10 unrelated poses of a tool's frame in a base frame.
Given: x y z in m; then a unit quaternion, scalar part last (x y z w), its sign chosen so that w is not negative.
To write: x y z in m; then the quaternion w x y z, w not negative. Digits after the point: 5 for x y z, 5 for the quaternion.
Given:
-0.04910 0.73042 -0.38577 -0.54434 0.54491 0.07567 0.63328
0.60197 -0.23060 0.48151 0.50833 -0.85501 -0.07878 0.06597
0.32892 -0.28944 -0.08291 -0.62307 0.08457 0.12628 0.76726
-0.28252 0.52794 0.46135 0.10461 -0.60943 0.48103 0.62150
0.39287 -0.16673 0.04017 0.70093 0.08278 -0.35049 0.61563
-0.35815 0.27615 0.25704 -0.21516 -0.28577 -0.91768 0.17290
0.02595 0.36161 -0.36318 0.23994 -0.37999 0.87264 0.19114
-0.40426 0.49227 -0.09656 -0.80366 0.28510 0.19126 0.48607
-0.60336 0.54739 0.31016 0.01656 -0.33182 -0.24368 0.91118
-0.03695 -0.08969 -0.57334 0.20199 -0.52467 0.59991 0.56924
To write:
-0.04910 0.73042 -0.38577 0.63328 -0.54434 0.54491 0.07567
0.60197 -0.23060 0.48151 0.06597 0.50833 -0.85501 -0.07878
0.32892 -0.28944 -0.08291 0.76726 -0.62307 0.08457 0.12628
-0.28252 0.52794 0.46135 0.62150 0.10461 -0.60943 0.48103
0.39287 -0.16673 0.04017 0.61563 0.70093 0.08278 -0.35049
-0.35815 0.27615 0.25704 0.17290 -0.21516 -0.28577 -0.91768
0.02595 0.36161 -0.36318 0.19114 0.23994 -0.37999 0.87264
-0.40426 0.49227 -0.09656 0.48607 -0.80366 0.28510 0.19126
-0.60336 0.54739 0.31016 0.91118 0.01656 -0.33182 -0.24368
-0.03695 -0.08969 -0.57334 0.56924 0.20199 -0.52467 0.59991

